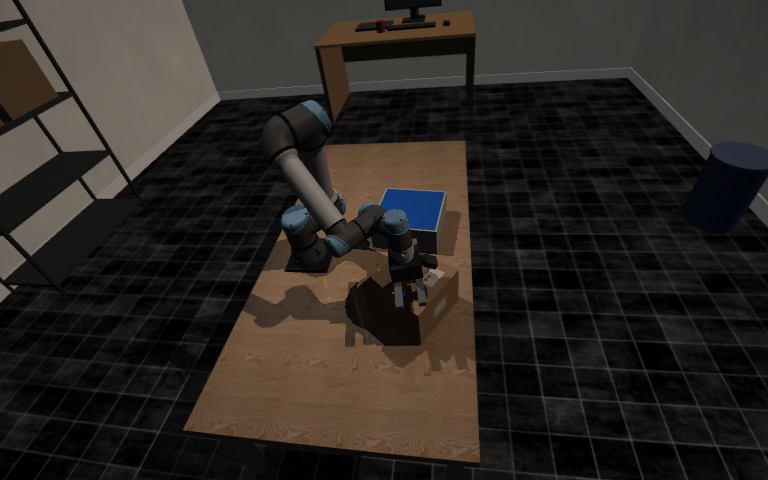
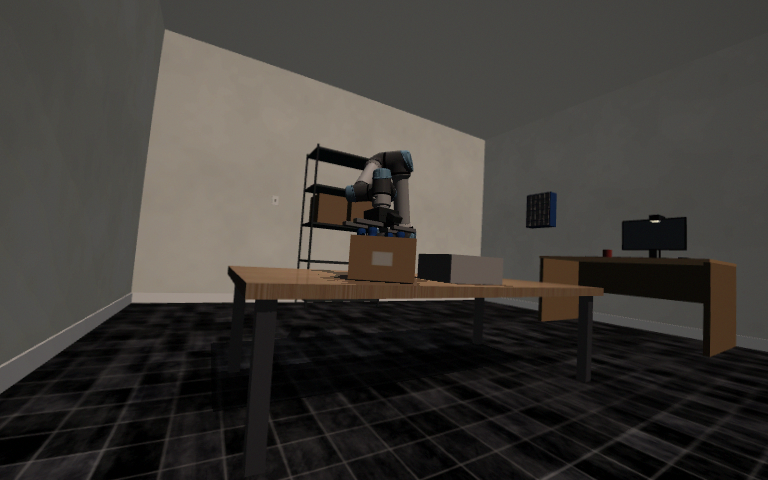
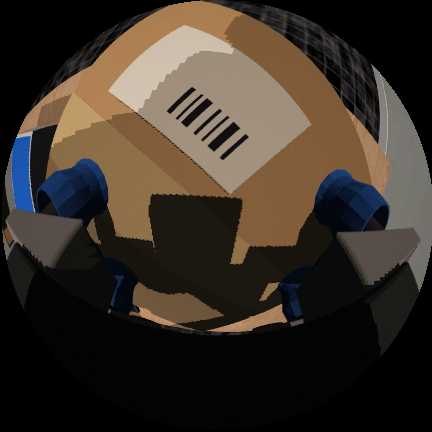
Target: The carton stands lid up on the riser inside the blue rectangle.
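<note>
The brown carton (image 1: 438,305) (image 2: 381,258) (image 3: 132,169) stands on the wooden table (image 1: 296,387) (image 2: 296,284), with its barcode label facing up. My suction gripper (image 1: 409,294) (image 2: 384,232) (image 3: 209,241) sits on the carton's top, and its blue cups press on the lid. The carton's bottom rests on the table. The dark riser (image 1: 434,240) (image 2: 461,269) stands just behind the carton. The blue rectangle (image 1: 413,208) (image 3: 22,173) on top of the riser has nothing on it.
The arm's base (image 1: 307,258) is bolted to the table left of the riser. A black shelf rack (image 2: 307,207) stands by the far wall. A desk (image 1: 394,35) (image 2: 633,269) with a monitor stands beyond the table.
</note>
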